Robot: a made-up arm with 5 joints.
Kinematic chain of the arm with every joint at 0, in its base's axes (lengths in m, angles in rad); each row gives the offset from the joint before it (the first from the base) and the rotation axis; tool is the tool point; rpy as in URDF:
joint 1: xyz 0.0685 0 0.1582 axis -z
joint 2: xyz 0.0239 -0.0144 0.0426 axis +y
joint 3: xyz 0.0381 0 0.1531 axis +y
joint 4: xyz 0.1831 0 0.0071 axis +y
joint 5: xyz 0.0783 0.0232 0 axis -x
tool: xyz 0 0 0 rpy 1.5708 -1.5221 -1.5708
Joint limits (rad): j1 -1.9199..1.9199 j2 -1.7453..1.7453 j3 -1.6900..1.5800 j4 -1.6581..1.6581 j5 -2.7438..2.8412
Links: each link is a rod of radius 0.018 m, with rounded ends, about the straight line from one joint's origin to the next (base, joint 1, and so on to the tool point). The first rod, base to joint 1, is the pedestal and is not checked.
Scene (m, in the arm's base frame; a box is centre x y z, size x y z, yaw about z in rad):
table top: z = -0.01
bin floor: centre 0.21 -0.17 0 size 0.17 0.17 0.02 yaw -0.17
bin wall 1: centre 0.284 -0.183 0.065 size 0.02 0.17 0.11 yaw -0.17
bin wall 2: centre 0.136 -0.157 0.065 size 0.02 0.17 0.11 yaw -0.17
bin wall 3: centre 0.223 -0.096 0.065 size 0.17 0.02 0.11 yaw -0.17
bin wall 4: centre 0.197 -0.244 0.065 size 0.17 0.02 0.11 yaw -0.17
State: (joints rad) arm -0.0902 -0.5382 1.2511 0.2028 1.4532
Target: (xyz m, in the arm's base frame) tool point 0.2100 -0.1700 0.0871
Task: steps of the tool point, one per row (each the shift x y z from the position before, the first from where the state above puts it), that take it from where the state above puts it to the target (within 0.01 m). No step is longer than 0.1 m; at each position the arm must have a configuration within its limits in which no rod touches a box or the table.
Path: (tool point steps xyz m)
1: 0.0255 -0.0529 0.0200
2: 0.0047 -0.0636 0.0218
3: -0.0193 -0.0654 0.0231
4: -0.0035 -0.0142 -0.0515
5: -0.0129 -0.0043 -0.0521
6: -0.0205 0.0064 -0.0495

